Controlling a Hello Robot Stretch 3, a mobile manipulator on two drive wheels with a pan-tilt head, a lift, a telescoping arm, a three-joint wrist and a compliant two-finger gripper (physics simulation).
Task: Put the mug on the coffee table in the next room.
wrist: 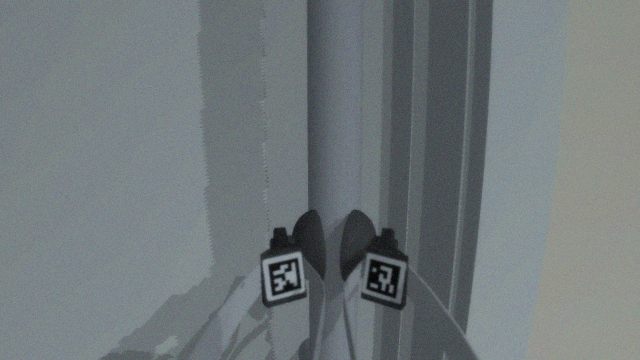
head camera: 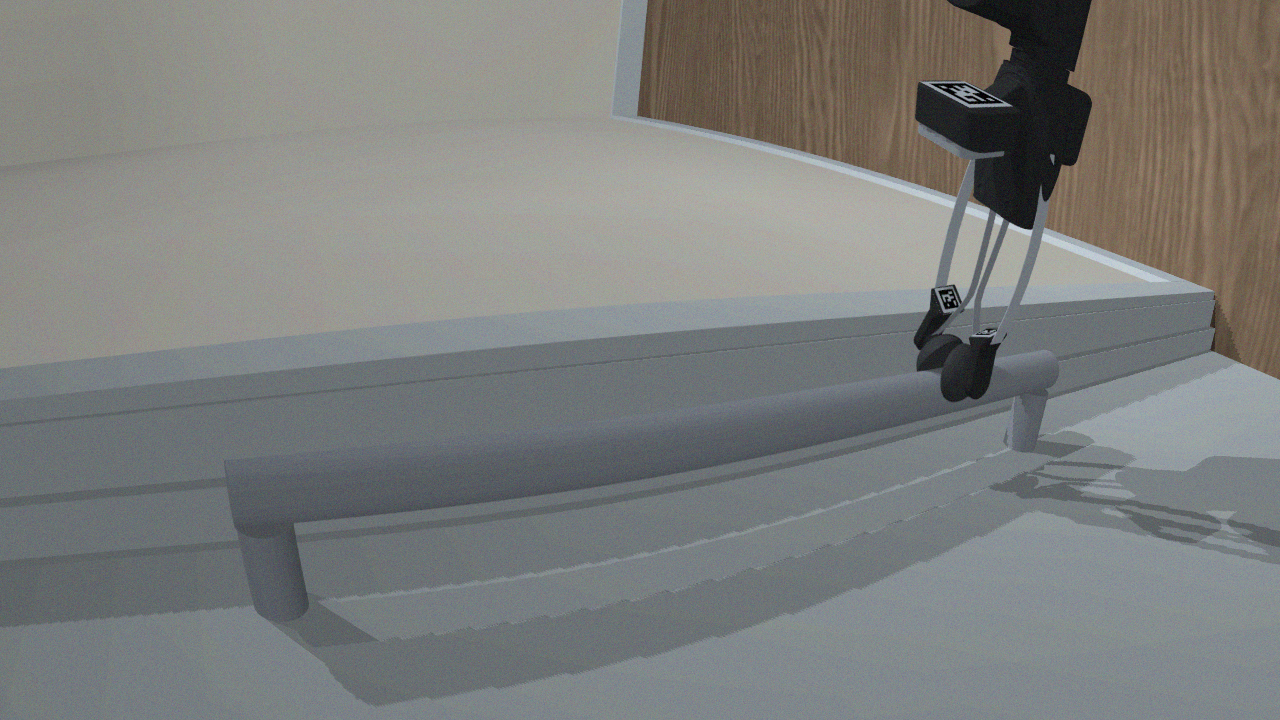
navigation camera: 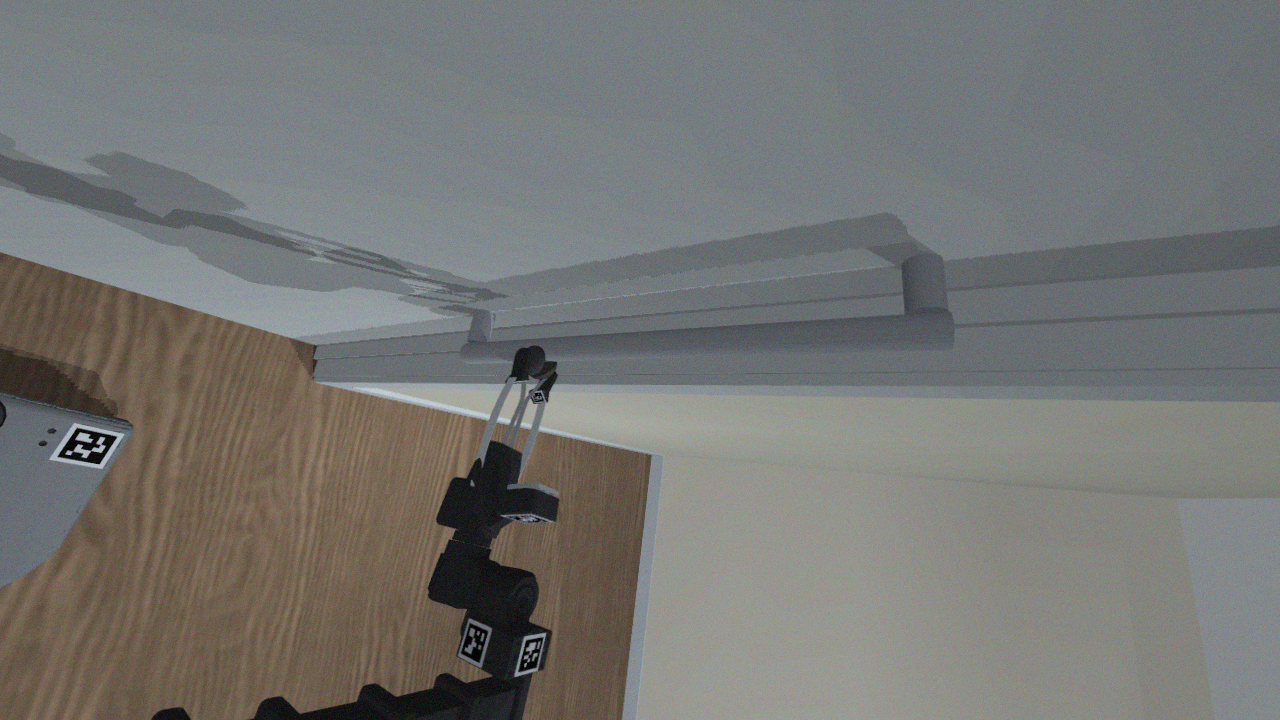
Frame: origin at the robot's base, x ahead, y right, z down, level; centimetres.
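Where they show: gripper, fingertip midpoint: (head camera: 940, 388) (navigation camera: 543, 351).
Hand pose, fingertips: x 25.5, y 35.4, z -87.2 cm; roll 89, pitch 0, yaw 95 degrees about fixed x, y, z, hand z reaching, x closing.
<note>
After its pixels a point has its place.
The mug and the coffee table do not show in these views. A long grey bar handle (head camera: 626, 447) {x 24.8, y 34.2, z -111.6 cm} (navigation camera: 760, 335) {x 25.4, y 33.9, z -116.3 cm} (wrist: 334, 100) stands off a pale grey door panel (head camera: 895, 626) {x 30.4, y 22.0, z -101.2 cm} (navigation camera: 626, 134) {x 29.0, y 12.8, z -111.9 cm} (wrist: 100, 125) on two short posts. My gripper (head camera: 948, 362) {x 25.5, y 35.4, z -87.2 cm} (navigation camera: 537, 365) {x 25.5, y 35.4, z -87.2 cm} (wrist: 334, 234) {x 25.5, y 35.4, z -87.2 cm} is near one end of the handle. Its fingertips are close together, with a narrow gap between them. In the wrist view they stand in front of the bar, and the bar shows wider than that gap on both sides. The gripper is shut and nothing is between the tips.
The panel's stepped edge runs along the handle, with a beige wall (head camera: 358, 223) {x 32.5, y 89.2, z -115.5 cm} (navigation camera: 895, 573) {x 9.4, y 250.6, z -139.9 cm} beyond it. A light trim strip (head camera: 631, 53) {x 32.5, y 245.7, z -4.2 cm} (navigation camera: 646, 573) {x -17.5, y 253.3, z -5.6 cm} borders the wall. A brown wood-grain floor (head camera: 787, 71) {x 22.7, y 169.8, z -0.1 cm} (navigation camera: 268, 447) {x 6.3, y 42.0, z -0.1 cm} lies beside it. Part of my base (navigation camera: 44, 510) {x -10.4, y 12.9, z -16.0 cm} shows at the left.
</note>
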